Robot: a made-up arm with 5 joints. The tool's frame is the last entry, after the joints.
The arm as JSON. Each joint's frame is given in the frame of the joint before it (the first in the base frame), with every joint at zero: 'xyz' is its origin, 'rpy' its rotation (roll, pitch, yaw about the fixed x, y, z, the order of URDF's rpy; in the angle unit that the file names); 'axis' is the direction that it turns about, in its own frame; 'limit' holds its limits. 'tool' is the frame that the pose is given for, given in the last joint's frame.
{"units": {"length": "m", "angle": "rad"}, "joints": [
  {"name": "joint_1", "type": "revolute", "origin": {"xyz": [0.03, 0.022, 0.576], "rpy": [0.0, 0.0, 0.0]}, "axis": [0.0, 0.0, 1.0], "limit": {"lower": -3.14, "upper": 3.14}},
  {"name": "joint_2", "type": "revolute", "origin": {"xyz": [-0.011, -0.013, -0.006], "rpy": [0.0, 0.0, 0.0]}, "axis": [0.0, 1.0, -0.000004], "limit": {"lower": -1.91, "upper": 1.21}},
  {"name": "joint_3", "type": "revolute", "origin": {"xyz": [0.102, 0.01, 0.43], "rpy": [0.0, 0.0, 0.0]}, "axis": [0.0, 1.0, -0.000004], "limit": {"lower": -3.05, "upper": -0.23}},
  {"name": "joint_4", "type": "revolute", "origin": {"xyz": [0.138, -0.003, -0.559], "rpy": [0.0, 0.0, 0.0]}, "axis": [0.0, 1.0, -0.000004], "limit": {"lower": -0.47, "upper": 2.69}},
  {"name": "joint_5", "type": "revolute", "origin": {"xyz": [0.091, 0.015, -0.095], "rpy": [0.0, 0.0, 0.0]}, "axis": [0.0, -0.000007, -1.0], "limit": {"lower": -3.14, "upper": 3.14}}
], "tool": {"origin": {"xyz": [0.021, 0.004, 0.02], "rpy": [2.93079, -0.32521, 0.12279]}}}
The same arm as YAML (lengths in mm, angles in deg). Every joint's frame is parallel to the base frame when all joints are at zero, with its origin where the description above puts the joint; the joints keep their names.
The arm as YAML. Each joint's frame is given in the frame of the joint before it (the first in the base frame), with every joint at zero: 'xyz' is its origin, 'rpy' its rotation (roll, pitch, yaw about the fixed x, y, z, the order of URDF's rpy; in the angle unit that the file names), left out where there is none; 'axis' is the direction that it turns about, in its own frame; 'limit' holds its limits. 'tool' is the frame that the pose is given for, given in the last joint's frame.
units:
  length: mm
  angle: deg
joints:
  - name: joint_1
    type: revolute
    origin:
      xyz: [30.0, 22.0, 576.0]
    axis: [0.0, 0.0, 1.0]
    limit:
      lower: -179.91
      upper: 179.91
  - name: joint_2
    type: revolute
    origin:
      xyz: [-11.0, -13.0, -6.0]
    axis: [0.0, 1.0, 0.0]
    limit:
      lower: -109.43
      upper: 69.33
  - name: joint_3
    type: revolute
    origin:
      xyz: [102.0, 10.0, 430.0]
    axis: [0.0, 1.0, 0.0]
    limit:
      lower: -174.75
      upper: -13.18
  - name: joint_4
    type: revolute
    origin:
      xyz: [138.0, -3.0, -559.0]
    axis: [0.0, 1.0, 0.0]
    limit:
      lower: -26.93
      upper: 154.13
  - name: joint_5
    type: revolute
    origin:
      xyz: [91.0, 15.0, -95.0]
    axis: [0.0, 0.0, -1.0]
    limit:
      lower: -179.91
      upper: 179.91
tool:
  origin:
    xyz: [21.0, 4.0, 20.0]
    rpy: [167.92, -18.63, 7.04]

